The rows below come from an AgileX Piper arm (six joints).
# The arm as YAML. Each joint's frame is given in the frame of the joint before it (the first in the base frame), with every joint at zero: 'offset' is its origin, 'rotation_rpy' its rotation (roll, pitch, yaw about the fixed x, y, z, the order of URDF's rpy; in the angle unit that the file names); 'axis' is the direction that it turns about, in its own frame. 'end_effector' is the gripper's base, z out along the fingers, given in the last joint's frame.
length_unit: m
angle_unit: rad
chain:
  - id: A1
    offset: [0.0, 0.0, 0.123]
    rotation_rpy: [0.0, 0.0, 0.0]
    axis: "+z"
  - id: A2
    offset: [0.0, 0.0, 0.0]
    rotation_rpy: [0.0, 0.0, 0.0]
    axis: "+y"
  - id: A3
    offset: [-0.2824, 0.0, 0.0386]
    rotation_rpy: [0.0, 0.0, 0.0]
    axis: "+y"
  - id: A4
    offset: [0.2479, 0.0, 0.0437]
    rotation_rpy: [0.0, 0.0, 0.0]
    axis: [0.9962, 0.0, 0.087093]
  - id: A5
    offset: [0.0, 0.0, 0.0]
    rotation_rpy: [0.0, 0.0, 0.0]
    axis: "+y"
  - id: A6
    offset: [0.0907, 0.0, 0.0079]
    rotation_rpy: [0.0, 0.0, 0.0]
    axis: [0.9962, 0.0, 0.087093]
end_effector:
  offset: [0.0, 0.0, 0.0]
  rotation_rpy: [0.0, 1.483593, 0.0]
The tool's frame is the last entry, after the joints.
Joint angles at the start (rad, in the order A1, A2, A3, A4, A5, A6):
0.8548 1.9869 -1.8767 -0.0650 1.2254 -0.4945
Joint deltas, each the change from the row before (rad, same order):
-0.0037 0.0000 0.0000 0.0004 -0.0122 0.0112
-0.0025 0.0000 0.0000 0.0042 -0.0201 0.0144
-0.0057 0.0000 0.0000 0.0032 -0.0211 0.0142
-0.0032 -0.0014 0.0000 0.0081 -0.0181 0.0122
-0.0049 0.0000 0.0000 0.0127 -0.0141 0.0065
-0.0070 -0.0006 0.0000 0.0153 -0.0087 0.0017
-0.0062 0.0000 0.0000 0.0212 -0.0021 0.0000
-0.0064 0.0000 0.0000 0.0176 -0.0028 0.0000
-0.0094 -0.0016 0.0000 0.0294 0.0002 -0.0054
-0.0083 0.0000 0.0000 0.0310 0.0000 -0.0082
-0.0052 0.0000 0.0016 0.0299 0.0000 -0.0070
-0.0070 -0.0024 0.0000 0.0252 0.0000 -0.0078
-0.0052 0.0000 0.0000 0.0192 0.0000 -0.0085
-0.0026 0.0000 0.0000 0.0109 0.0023 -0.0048
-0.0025 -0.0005 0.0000 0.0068 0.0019 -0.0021
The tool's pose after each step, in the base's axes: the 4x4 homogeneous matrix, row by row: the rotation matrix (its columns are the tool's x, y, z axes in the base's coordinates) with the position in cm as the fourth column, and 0 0 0 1 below. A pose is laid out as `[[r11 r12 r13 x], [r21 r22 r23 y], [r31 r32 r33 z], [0 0 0 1]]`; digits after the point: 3 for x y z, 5 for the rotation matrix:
[[-0.18705 -0.94678 0.26197 28.793], [-0.94728 0.24446 0.20713 32.013], [-0.26014 -0.20941 -0.94259 29.605], [0 0 0 1]]
[[-0.19918 -0.94154 0.27171 28.957], [-0.93853 0.26306 0.22354 32.096], [-0.28195 -0.21048 -0.93606 29.664], [0 0 0 1]]
[[-0.21335 -0.93493 0.28353 29.235], [-0.92846 0.28435 0.23898 32.086], [-0.30405 -0.21226 -0.92871 29.731], [0 0 0 1]]
[[-0.22478 -0.93009 0.29054 29.370], [-0.91807 0.30207 0.25673 32.135], [-0.32654 -0.20903 -0.92178 29.850], [0 0 0 1]]
[[-0.23500 -0.92718 0.29174 29.527], [-0.90863 0.31614 0.27284 32.150], [-0.34520 -0.20097 -0.91676 29.896], [0 0 0 1]]
[[-0.24475 -0.92548 0.28911 29.699], [-0.90033 0.32760 0.28651 32.074], [-0.35987 -0.19017 -0.91342 29.950], [0 0 0 1]]
[[-0.25585 -0.92584 0.27814 29.782], [-0.89285 0.33661 0.29917 32.021], [-0.37061 -0.17179 -0.91276 29.956], [0 0 0 1]]
[[-0.26600 -0.92532 0.27023 29.897], [-0.88580 0.34521 0.31014 31.946], [-0.38027 -0.15688 -0.91147 29.968], [0 0 0 1]]
[[-0.27766 -0.92625 0.25489 30.001], [-0.87675 0.35278 0.32690 31.809], [-0.39271 -0.13271 -0.91004 30.045], [0 0 0 1]]
[[-0.28670 -0.92808 0.23763 30.082], [-0.86855 0.35647 0.34430 31.737], [-0.40425 -0.10769 -0.90829 30.061], [0 0 0 1]]
[[-0.29440 -0.93018 0.21930 30.065], [-0.86127 0.35769 0.36094 31.745], [-0.41418 -0.08261 -0.90644 30.037], [0 0 0 1]]
[[-0.30037 -0.93100 0.20743 30.111], [-0.85367 0.35940 0.37694 31.649], [-0.42548 -0.06385 -0.90271 30.167], [0 0 0 1]]
[[-0.30299 -0.93234 0.19735 30.166], [-0.84920 0.35812 0.38809 31.604], [-0.43250 -0.05000 -0.90025 30.190], [0 0 0 1]]
[[-0.30460 -0.93335 0.18995 30.172], [-0.84750 0.35660 0.39316 31.576], [-0.43470 -0.04123 -0.89963 30.195], [0 0 0 1]]
[[-0.30710 -0.93338 0.18569 30.193], [-0.84585 0.35713 0.39623 31.524], [-0.43615 -0.03539 -0.89918 30.219], [0 0 0 1]]

